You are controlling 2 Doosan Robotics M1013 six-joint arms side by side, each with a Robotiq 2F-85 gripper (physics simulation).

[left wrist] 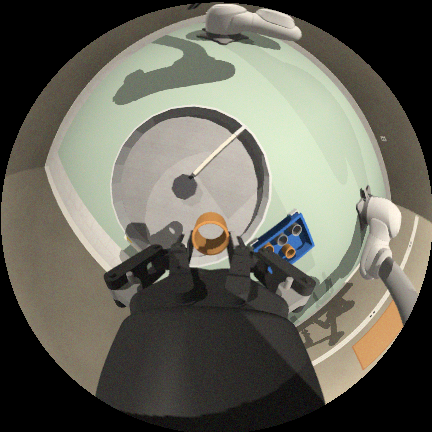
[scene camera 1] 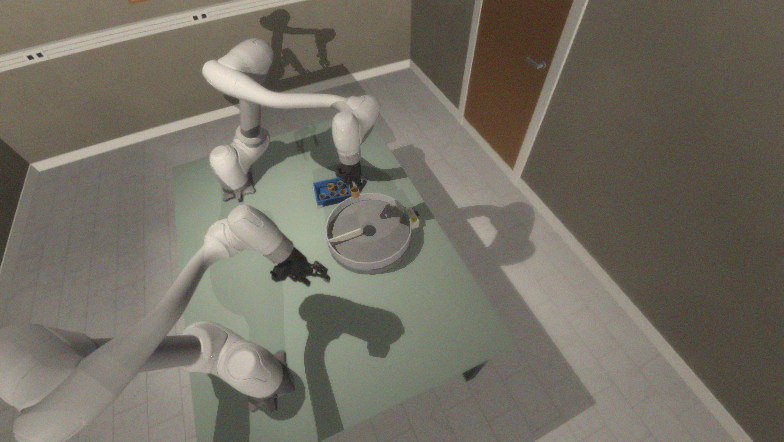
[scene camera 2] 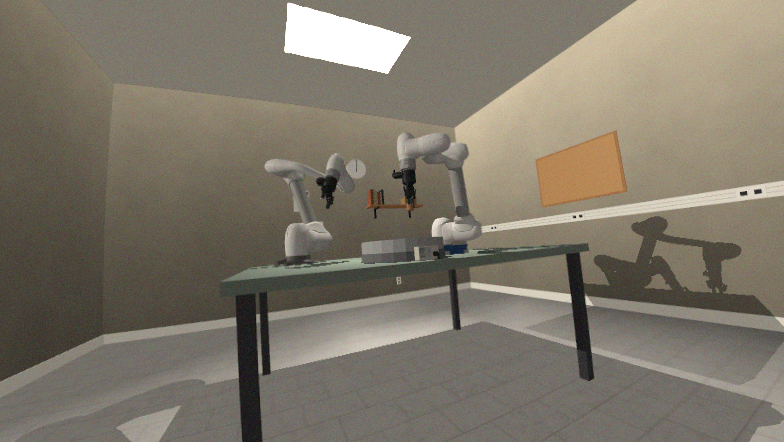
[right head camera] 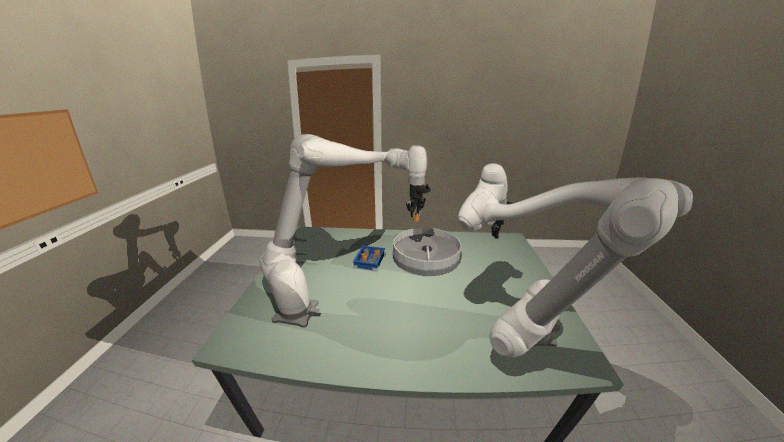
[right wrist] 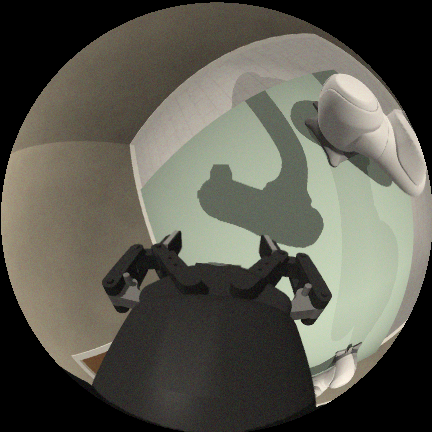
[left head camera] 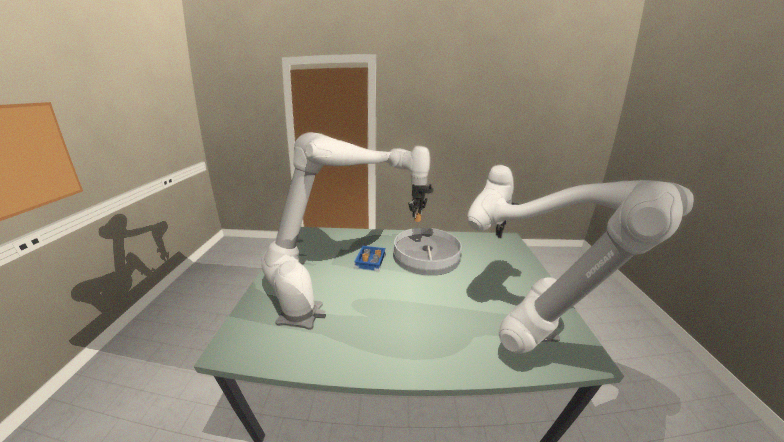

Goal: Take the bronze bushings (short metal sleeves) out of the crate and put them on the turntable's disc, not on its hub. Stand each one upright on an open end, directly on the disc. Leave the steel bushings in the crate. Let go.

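My left gripper [left wrist: 210, 238] [scene camera 1: 355, 185] is shut on a bronze bushing [left wrist: 210, 245] [left head camera: 417, 217] [right head camera: 416, 217] [scene camera 1: 354, 192], its open end facing the wrist camera, high above the table near the turntable. The turntable's grey disc [left wrist: 150, 155] [scene camera 1: 384, 247] lies inside a raised ring wall, with a dark hub [left wrist: 184, 186] [scene camera 1: 368, 230] at its centre. In the blue crate [left wrist: 308, 233] [scene camera 1: 316, 194] are bronze bushings [left wrist: 288, 251] [scene camera 1: 331, 187] and steel bushings [left wrist: 296, 230] [scene camera 1: 322, 196]; the gripper partly hides them in the left wrist view. My right gripper [right wrist: 220, 241] [scene camera 1: 320, 273] is open and empty.
A pale bar [left wrist: 217, 152] [scene camera 1: 345, 236] runs from the hub to the ring wall. A small white box with a yellow spot [scene camera 1: 414, 220] stands against the turntable's outer side. The crate stands close beside the turntable. The right arm hangs over the table, beside the turntable.
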